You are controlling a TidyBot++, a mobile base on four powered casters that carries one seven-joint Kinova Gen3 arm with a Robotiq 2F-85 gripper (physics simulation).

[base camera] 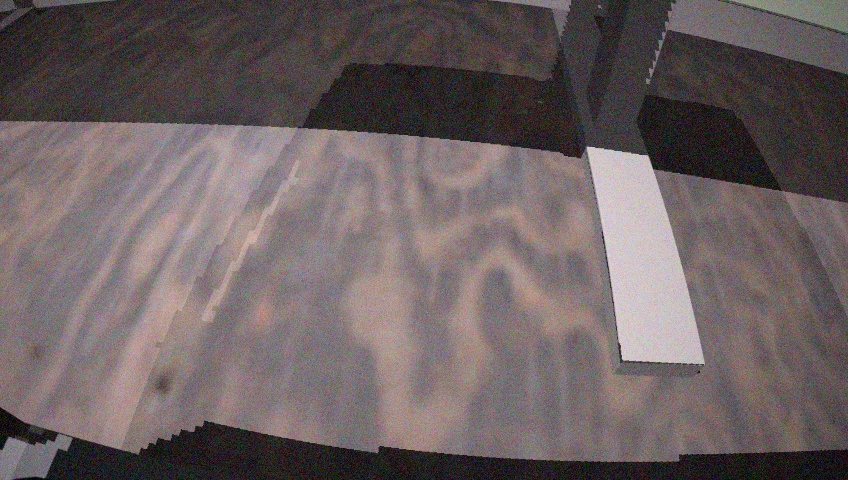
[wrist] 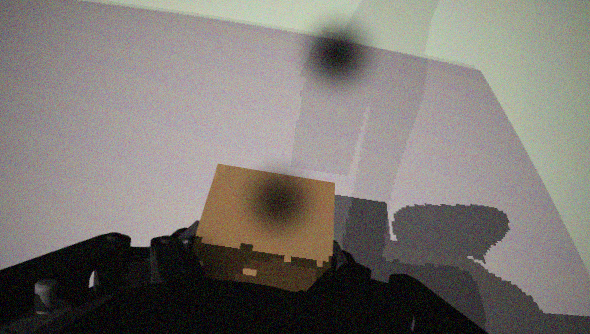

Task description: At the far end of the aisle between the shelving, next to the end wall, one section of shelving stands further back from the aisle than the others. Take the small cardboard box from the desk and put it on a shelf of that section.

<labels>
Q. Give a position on a pale desk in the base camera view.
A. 652, 331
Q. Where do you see a pale desk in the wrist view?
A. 120, 120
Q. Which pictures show my gripper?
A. The wrist view only.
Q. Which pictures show the small cardboard box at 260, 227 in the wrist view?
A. The wrist view only.
</labels>
